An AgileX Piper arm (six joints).
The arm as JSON. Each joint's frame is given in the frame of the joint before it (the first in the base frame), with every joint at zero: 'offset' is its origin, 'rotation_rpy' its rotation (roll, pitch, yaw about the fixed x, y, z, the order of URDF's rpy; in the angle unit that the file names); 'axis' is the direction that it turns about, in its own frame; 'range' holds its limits. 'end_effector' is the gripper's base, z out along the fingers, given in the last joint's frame.
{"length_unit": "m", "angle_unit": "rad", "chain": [
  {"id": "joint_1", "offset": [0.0, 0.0, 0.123], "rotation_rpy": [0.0, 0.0, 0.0], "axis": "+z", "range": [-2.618, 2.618]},
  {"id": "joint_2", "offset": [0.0, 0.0, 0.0], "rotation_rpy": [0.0, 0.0, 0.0], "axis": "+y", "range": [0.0, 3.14]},
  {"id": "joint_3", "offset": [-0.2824, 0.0, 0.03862], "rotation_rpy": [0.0, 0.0, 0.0], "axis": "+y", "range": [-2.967, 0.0]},
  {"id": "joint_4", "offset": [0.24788, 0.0, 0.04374], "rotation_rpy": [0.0, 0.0, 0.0], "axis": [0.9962, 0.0, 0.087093], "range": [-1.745, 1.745]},
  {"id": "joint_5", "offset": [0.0, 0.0, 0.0], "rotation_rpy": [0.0, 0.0, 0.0], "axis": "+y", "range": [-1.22, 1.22]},
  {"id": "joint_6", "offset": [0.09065, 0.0, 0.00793], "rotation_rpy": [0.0, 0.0, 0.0], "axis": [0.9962, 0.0, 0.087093], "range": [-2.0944, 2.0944]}
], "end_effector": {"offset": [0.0, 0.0, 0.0], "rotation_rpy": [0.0, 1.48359, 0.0]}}
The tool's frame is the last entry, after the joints.
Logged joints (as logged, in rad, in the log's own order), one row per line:
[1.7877 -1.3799 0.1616 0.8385 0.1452 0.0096]
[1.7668 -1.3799 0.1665 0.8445 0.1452 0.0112]
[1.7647 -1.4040 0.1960 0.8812 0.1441 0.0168]
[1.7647 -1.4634 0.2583 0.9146 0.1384 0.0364]
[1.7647 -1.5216 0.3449 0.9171 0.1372 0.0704]
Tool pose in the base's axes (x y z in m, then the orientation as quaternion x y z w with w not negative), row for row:
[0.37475 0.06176 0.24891 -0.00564 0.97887 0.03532 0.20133]
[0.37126 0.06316 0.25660 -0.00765 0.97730 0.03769 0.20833]
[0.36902 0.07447 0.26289 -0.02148 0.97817 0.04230 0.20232]
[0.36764 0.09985 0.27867 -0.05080 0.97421 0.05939 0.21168]
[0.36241 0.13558 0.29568 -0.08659 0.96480 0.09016 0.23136]
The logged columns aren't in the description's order. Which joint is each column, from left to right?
Columns, left to right: joint_2, joint_3, joint_1, joint_5, joint_6, joint_4.
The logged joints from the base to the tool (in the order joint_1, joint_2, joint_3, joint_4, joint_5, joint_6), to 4 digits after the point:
[0.1616 1.7877 -1.3799 0.0096 0.8385 0.1452]
[0.1665 1.7668 -1.3799 0.0112 0.8445 0.1452]
[0.1960 1.7647 -1.4040 0.0168 0.8812 0.1441]
[0.2583 1.7647 -1.4634 0.0364 0.9146 0.1384]
[0.3449 1.7647 -1.5216 0.0704 0.9171 0.1372]

